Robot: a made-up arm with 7 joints.
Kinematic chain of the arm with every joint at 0, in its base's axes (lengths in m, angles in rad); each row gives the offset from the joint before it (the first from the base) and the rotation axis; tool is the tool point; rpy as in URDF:
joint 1: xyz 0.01 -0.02 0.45 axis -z
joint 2: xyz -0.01 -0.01 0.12 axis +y
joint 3: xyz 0 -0.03 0.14 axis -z
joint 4: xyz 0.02 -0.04 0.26 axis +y
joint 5: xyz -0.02 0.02 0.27 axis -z
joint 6: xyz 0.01 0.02 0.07 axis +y
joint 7: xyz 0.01 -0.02 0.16 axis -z
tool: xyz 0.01 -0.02 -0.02 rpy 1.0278 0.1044 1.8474
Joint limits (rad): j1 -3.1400..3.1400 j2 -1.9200..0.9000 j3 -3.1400..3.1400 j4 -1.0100..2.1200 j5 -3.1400..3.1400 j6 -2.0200..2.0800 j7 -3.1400..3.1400
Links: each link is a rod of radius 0.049 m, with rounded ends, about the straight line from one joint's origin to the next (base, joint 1, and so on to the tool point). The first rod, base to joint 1, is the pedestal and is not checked.
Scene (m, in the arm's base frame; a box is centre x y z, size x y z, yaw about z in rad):
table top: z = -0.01
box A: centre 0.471 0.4 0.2 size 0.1 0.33 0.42 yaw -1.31
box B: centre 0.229 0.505 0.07 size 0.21 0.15 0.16 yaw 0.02
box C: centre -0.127 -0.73 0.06 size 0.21 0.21 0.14 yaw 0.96
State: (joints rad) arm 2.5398 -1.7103 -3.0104 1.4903 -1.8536 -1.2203 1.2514
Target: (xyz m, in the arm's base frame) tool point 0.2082 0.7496 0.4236
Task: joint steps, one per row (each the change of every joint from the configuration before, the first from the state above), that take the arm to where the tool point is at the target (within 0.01 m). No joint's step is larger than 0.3 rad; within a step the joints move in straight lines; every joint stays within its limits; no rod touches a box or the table.
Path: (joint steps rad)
1: 0.1024 0.2527 -0.0324 -0.1327 -0.2321 0.1234 0.2762
2: 0.1024 0.2528 -0.0324 -0.1327 -0.2321 0.1234 0.2762
3: 0.1024 0.2527 -0.0324 -0.1326 -0.2321 0.1234 0.2762
4: 0.1024 0.2528 -0.0324 -0.1327 -0.2321 0.1234 0.2762
5: -0.2349 -0.0575 0.0997 0.0939 0.2270 -0.1020 -0.2777
6: -0.2350 -0.0574 0.0997 0.0939 0.2270 -0.1020 -0.2776
7: -0.2349 -0.0574 0.0998 0.0939 0.2270 -0.1020 -0.2777
8: -0.2349 -0.0575 0.0997 0.0939 0.2270 -0.1021 -0.2776
9: -0.0891 -0.1426 -0.1330 -0.2143 0.0480 0.1362 -0.0086
10: -0.0890 -0.1427 -0.1329 -0.2143 0.0480 0.1362 -0.0085
11: -0.0891 -0.1427 -0.1330 -0.2144 0.0480 0.1361 -0.0085

